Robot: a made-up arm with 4 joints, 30 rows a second.
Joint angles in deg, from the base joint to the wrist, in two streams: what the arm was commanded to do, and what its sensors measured. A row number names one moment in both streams.
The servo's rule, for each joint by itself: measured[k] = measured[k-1] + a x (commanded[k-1-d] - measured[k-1]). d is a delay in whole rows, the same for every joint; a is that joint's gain. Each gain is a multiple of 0.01, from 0.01 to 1. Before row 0 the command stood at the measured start. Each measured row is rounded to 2 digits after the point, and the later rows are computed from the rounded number. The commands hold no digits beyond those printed.
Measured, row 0: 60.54, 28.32, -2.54, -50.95
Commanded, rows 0 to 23: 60.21, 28.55, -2.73, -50.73; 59.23, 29.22, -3.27, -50.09; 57.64, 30.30, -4.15, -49.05; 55.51, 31.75, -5.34, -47.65; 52.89, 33.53, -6.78, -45.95; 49.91, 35.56, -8.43, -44.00; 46.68, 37.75, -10.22, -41.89; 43.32, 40.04, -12.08, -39.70; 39.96, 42.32, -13.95, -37.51; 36.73, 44.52, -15.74, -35.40; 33.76, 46.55, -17.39, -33.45; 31.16, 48.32, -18.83, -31.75; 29.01, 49.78, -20.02, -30.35; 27.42, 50.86, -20.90, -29.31; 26.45, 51.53, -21.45, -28.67; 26.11, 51.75, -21.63, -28.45; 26.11, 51.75, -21.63, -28.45; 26.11, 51.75, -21.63, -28.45; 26.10, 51.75, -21.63, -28.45; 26.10, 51.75, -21.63, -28.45; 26.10, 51.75, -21.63, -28.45; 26.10, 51.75, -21.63, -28.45; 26.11, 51.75, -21.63, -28.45; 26.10, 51.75, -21.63, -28.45
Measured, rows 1 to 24: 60.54, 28.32, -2.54, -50.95; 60.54, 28.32, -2.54, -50.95; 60.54, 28.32, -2.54, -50.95; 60.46, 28.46, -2.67, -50.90; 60.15, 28.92, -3.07, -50.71; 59.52, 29.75, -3.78, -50.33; 58.52, 30.95, -4.81, -49.71; 57.11, 32.50, -6.11, -48.85; 55.31, 34.34, -7.64, -47.73; 53.15, 36.39, -9.34, -46.39; 50.69, 38.58, -11.15, -44.85; 48.01, 40.82, -13.00, -43.16; 45.19, 43.04, -14.81, -41.38; 42.33, 45.15, -16.51, -39.56; 39.54, 47.05, -18.04, -37.76; 36.91, 48.69, -19.35, -36.06; 34.54, 49.99, -20.37, -34.51; 32.52, 50.91, -21.08, -33.17; 30.92, 51.41, -21.44, -32.08; 29.72, 51.61, -21.57, -31.25; 28.82, 51.69, -21.61, -30.61; 28.14, 51.73, -21.62, -30.11; 27.63, 51.74, -21.63, -29.73; 27.25, 51.75, -21.63, -29.44
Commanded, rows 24 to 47: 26.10, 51.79, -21.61, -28.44; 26.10, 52.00, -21.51, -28.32; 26.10, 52.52, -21.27, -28.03; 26.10, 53.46, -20.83, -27.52; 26.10, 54.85, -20.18, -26.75; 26.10, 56.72, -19.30, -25.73; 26.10, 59.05, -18.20, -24.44; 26.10, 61.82, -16.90, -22.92; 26.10, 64.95, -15.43, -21.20; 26.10, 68.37, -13.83, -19.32; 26.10, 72.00, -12.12, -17.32; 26.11, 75.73, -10.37, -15.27; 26.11, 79.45, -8.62, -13.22; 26.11, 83.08, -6.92, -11.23; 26.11, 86.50, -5.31, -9.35; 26.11, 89.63, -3.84, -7.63; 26.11, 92.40, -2.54, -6.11; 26.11, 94.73, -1.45, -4.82; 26.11, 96.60, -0.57, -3.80; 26.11, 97.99, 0.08, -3.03; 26.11, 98.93, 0.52, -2.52; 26.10, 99.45, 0.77, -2.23; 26.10, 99.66, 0.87, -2.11; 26.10, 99.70, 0.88, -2.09
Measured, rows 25 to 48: 26.96, 51.75, -21.63, -29.21; 26.75, 51.75, -21.63, -29.04; 26.59, 51.75, -21.63, -28.90; 26.47, 51.77, -21.62, -28.79; 26.38, 51.91, -21.55, -28.68; 26.31, 52.28, -21.37, -28.53; 26.26, 52.99, -21.01, -28.30; 26.22, 54.11, -20.46, -27.94; 26.19, 55.68, -19.69, -27.43; 26.17, 57.70, -18.71, -26.74; 26.15, 60.17, -17.52, -25.86; 26.14, 63.04, -16.14, -24.79; 26.13, 66.24, -14.62, -23.53; 26.12, 69.70, -12.97, -22.10; 26.12, 73.32, -11.25, -20.53; 26.12, 77.00, -9.51, -18.85; 26.12, 80.65, -7.80, -17.10; 26.12, 84.16, -6.16, -15.32; 26.12, 87.44, -4.63, -13.55; 26.12, 90.42, -3.25, -11.84; 26.12, 93.01, -2.06, -10.23; 26.12, 95.16, -1.08, -8.75; 26.12, 96.86, -0.31, -7.43; 26.12, 98.10, 0.24, -6.30
